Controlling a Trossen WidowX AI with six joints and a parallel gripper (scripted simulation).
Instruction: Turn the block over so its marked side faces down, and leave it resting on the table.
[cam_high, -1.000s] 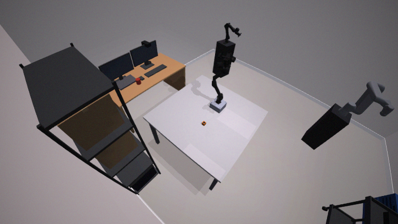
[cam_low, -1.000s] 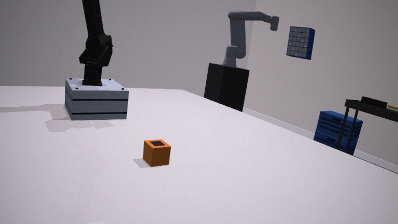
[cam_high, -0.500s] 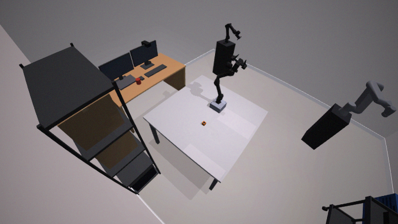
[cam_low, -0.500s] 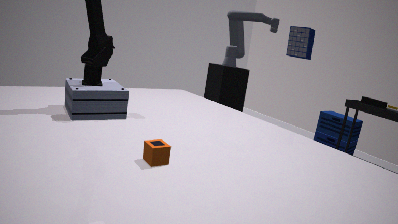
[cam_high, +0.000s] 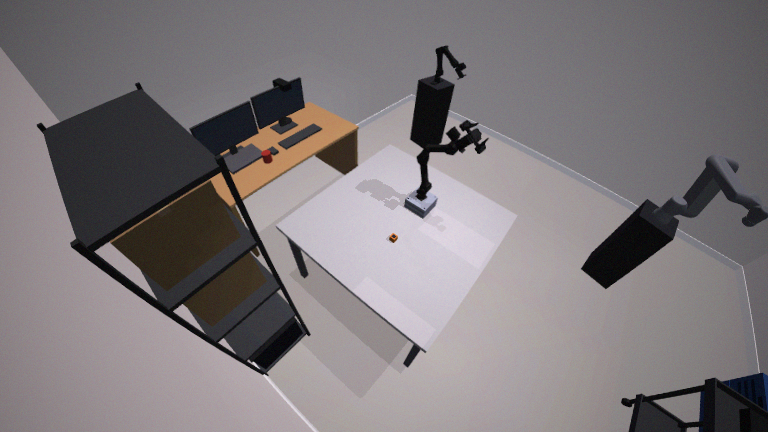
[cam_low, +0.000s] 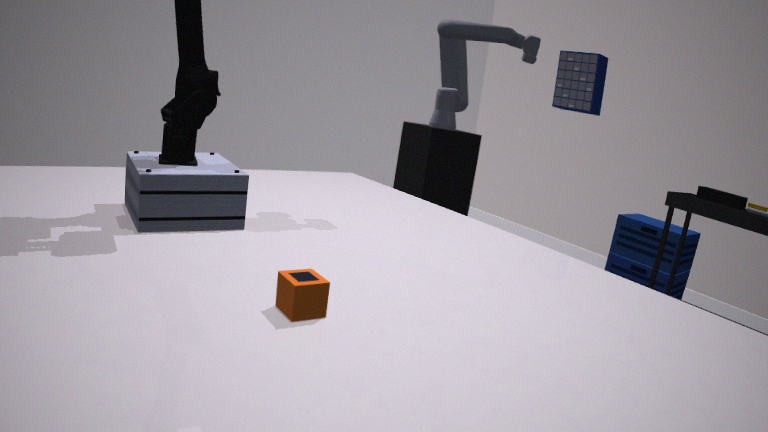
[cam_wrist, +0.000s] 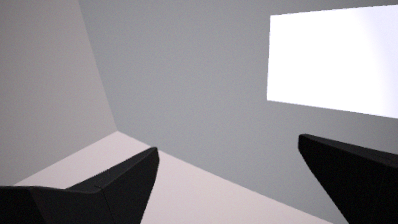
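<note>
Now: gripper tip 380 mm short of the block, 170 mm to the left of it and 790 mm above it.
</note>
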